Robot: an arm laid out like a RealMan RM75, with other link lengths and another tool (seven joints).
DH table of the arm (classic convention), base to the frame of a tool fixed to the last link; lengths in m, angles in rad. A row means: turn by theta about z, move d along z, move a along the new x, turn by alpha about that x. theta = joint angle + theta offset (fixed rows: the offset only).
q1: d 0.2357  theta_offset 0  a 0  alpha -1.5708
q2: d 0  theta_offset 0  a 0  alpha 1.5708
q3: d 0.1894  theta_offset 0  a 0  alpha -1.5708
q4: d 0  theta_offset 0  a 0  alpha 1.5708
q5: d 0.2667  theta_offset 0  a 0  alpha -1.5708
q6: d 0  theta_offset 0  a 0  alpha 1.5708
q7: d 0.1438  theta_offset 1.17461  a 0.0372  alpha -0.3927
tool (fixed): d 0.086  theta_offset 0  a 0  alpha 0
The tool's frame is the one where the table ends.
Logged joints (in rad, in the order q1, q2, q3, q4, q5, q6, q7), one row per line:
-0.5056 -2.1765 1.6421 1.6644 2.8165 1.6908 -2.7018
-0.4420 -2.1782 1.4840 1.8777 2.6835 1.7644 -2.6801
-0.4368 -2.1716 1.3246 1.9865 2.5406 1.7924 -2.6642
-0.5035 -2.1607 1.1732 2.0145 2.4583 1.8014 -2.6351
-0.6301 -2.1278 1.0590 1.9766 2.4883 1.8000 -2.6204
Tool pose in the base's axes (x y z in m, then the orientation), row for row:
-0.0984 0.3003 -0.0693 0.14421 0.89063 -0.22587 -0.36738
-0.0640 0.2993 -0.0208 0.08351 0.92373 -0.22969 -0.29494
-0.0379 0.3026 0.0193 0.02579 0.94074 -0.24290 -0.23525
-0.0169 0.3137 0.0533 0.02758 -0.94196 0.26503 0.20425
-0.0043 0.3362 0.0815 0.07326 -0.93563 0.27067 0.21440
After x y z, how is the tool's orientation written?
As a quaternion, w x y z.
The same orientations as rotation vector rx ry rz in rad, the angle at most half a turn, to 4 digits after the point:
2.5671 -0.6510 -1.0589
2.7572 -0.6856 -0.8803
2.9079 -0.7508 -0.7272
-2.9084 0.8183 0.6306
-2.8097 0.8128 0.6438

